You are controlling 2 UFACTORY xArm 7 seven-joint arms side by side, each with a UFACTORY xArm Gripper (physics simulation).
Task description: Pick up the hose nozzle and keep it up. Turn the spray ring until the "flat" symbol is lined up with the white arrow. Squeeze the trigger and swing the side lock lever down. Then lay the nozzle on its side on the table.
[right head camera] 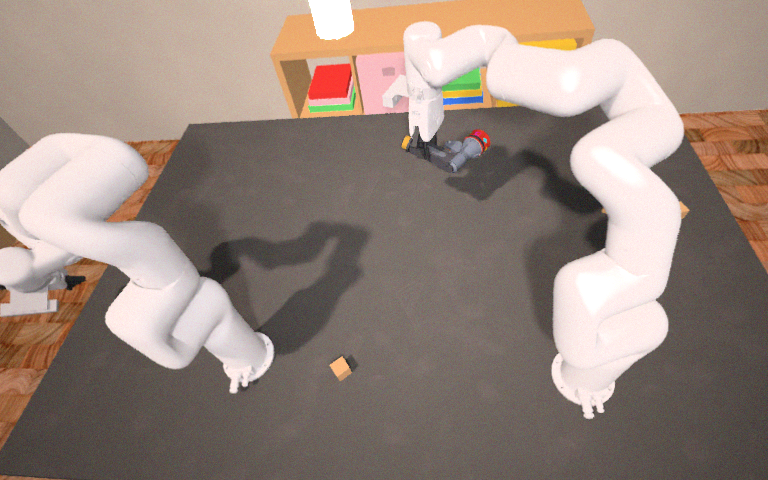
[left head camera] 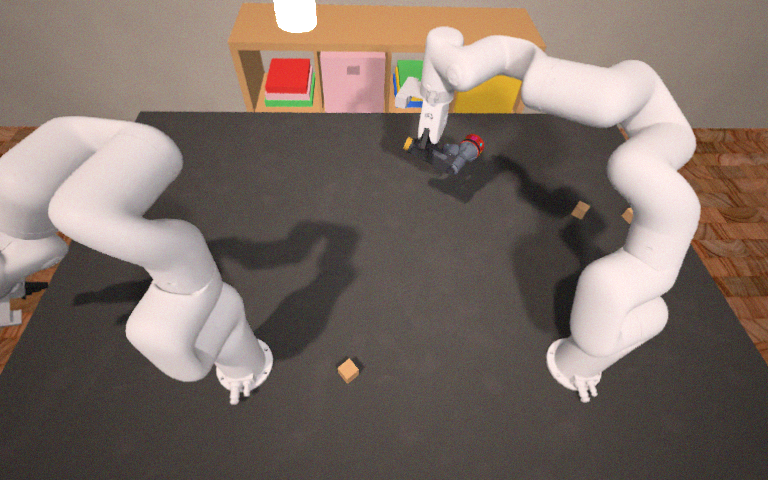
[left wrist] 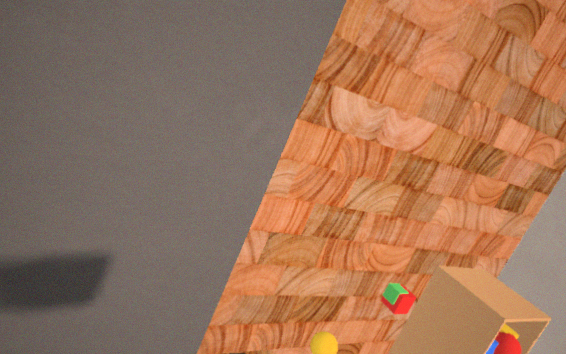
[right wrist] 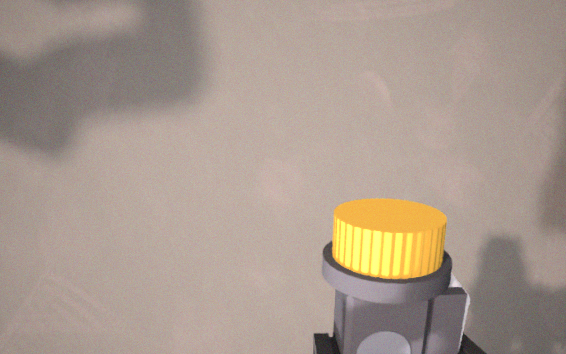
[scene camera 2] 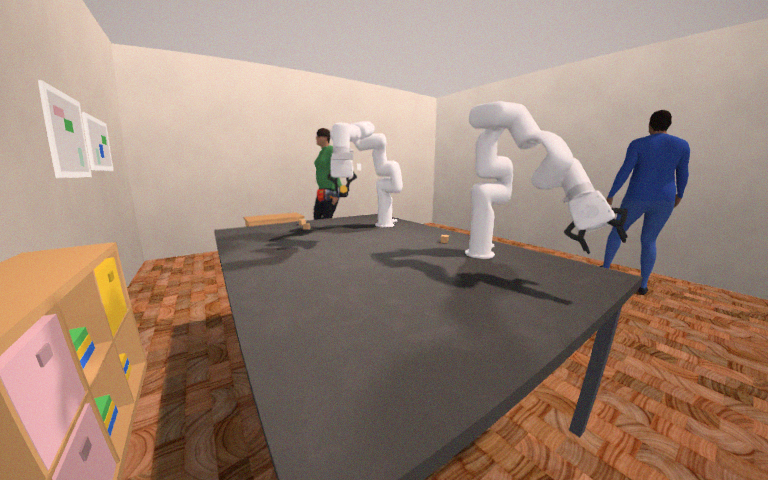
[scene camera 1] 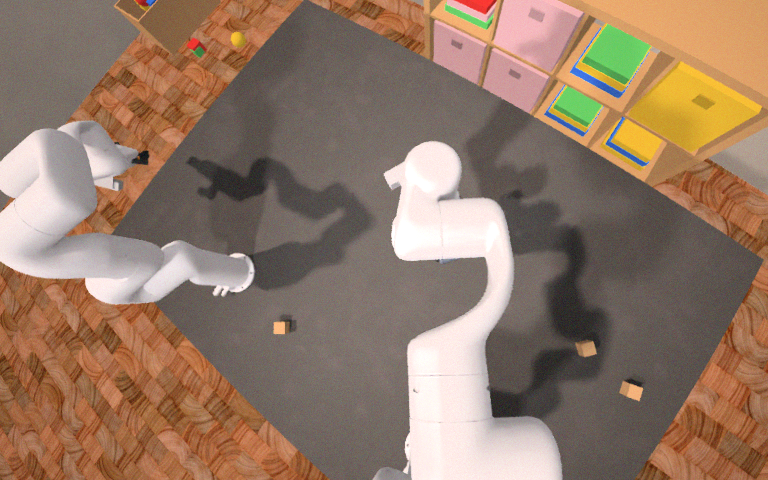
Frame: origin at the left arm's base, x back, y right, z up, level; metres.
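Where they show: left gripper, fingertip midpoint: (scene camera 2: 606,247) (scene camera 1: 132,150); right gripper, fingertip midpoint: (right head camera: 426,152) (left head camera: 427,154) (scene camera 2: 342,193); left arm's base, origin of the base link: (right head camera: 249,357) (left head camera: 245,364) (scene camera 2: 479,254) (scene camera 1: 237,272); right arm's base, origin of the base link: (right head camera: 581,376) (left head camera: 572,364) (scene camera 2: 384,225).
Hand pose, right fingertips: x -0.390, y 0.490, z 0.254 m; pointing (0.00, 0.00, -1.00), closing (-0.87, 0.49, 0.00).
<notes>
Each offset is from my right fingertips to the centre of the thing. "spot": to the spot under its first point. Level surfaces: height alone.
The hose nozzle @(spot: dx +0.015, dy +0.097, dz +0.000 m) (left head camera: 465,155) (right head camera: 466,153) is dark grey, with a yellow ribbed cap @(spot: dx -0.011, dy -0.052, dz +0.031 m) (left head camera: 407,143) (right head camera: 406,142) (right wrist: 389,240) at one end and a red spray ring @(dx -0.033, dy +0.130, dz -0.015 m) (left head camera: 474,141) (right head camera: 480,139) (scene camera 2: 322,195) at the other. My right gripper (left head camera: 428,148) (right head camera: 424,148) (scene camera 2: 343,189) is shut on its dark handle and holds it above the table, its shadow apart below. The ring's symbols, the white arrow and the lock lever cannot be made out. My left gripper (scene camera 2: 606,245) is open and empty, beyond the table's edge, far from the nozzle. In scene camera 1 the right arm hides most of the nozzle.
Wooden cubes @(dx +0.445, dy -0.254, dz -0.237 m) (left head camera: 348,370) @(dx +0.043, dy +0.510, dz -0.237 m) (left head camera: 580,210) (scene camera 1: 281,327) (scene camera 1: 585,348) @(dx +0.082, dy +0.665, dz -0.237 m) (scene camera 1: 630,390) lie on the dark table @(dz -0.254 m) (left head camera: 396,430) (scene camera 2: 362,350). A shelf unit (left head camera: 385,25) (scene camera 2: 50,268) stands beyond the table's far edge. Two people (scene camera 2: 323,164) (scene camera 2: 656,164) stand beyond the table in scene camera 2.
</notes>
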